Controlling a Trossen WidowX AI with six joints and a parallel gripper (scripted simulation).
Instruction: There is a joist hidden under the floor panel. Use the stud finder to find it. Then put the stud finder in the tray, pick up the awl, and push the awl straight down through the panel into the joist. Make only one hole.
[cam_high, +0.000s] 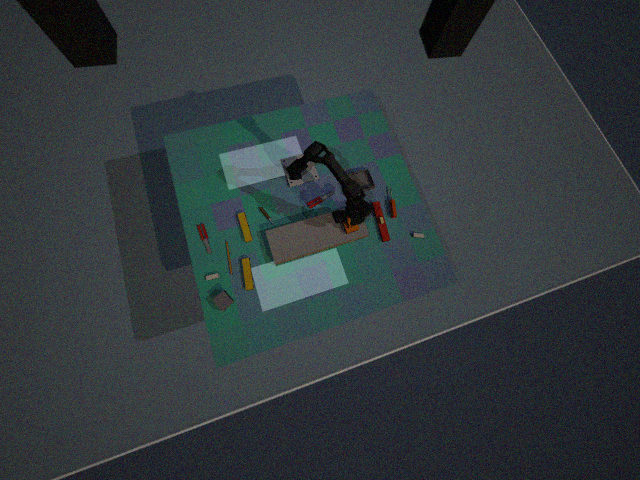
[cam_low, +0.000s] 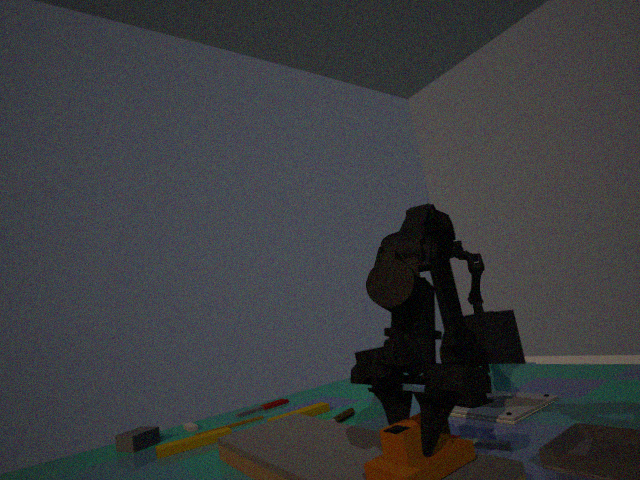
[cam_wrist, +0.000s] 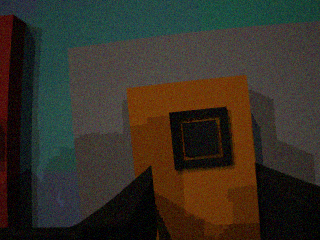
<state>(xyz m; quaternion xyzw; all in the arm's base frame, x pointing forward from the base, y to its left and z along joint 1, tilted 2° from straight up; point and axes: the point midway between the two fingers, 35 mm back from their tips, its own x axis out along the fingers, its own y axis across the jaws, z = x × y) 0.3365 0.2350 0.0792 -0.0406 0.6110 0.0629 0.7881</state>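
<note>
My gripper tip is 25 cm past the grey tray, 11 cm to the right of it and 5 cm above it. Round my gripper tip: stud finder: 2 cm above; red level: 19 cm to the left, 5 cm below; brown-handled awl: 42 cm to the right, 11 cm behind, 6 cm below.
</note>
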